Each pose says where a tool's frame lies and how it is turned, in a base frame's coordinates. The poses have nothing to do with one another.
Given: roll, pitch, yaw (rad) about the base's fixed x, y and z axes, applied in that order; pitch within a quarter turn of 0, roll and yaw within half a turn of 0; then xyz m.
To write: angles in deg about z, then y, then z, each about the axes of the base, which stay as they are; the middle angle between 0 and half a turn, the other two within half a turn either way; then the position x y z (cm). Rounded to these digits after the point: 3 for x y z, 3 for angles.
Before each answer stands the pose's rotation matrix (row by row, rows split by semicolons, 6 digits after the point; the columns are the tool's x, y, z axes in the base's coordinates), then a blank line. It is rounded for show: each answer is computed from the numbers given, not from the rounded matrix.
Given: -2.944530 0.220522 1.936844 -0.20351 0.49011 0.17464
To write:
-0.349260 0.931006 -0.106041; 0.911137 0.311011 -0.270373; -0.218739 -0.191048 -0.956898

-41.134 163.117 -111.415 -20.351 49.011 17.464
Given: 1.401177 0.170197 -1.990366 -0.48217 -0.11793 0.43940
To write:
-0.401482 0.086157 -0.911806; -0.900069 -0.221232 0.375409; -0.169377 0.971408 0.166368

80.109 80.423 157.622 -48.217 -11.793 43.940
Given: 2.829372 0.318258 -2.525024 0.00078 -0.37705 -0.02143
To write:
-0.774896 -0.628703 0.065333; -0.549201 0.720844 0.422803; -0.312913 0.291747 -0.903864

42.995 154.671 81.216 0.078 -37.705 -2.143
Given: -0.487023 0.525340 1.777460 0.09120 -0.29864 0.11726
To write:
-0.177526 -0.816765 -0.548981; 0.846744 -0.411047 0.337735; -0.501507 -0.404889 0.764562

-38.915 40.132 148.400 9.120 -29.864 11.726
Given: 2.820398 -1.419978 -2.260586 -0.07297 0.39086 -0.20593
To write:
-0.095614 -0.533307 -0.840501; -0.115898 0.844591 -0.522718; 0.988648 0.047433 -0.142563

177.253 98.196 -148.122 -7.297 39.086 -20.593
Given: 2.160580 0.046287 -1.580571 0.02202 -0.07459 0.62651
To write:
-0.009764 -0.556531 -0.830770; -0.998881 -0.033015 0.033857; -0.046270 0.830171 -0.555586

86.810 123.751 177.666 2.202 -7.459 62.651
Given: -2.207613 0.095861 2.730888 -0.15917 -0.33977 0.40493
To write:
-0.912630 0.307967 -0.268816; 0.397422 0.514465 -0.759856; -0.095714 -0.800302 -0.591909

-83.180 126.293 -109.482 -15.917 -33.977 40.493
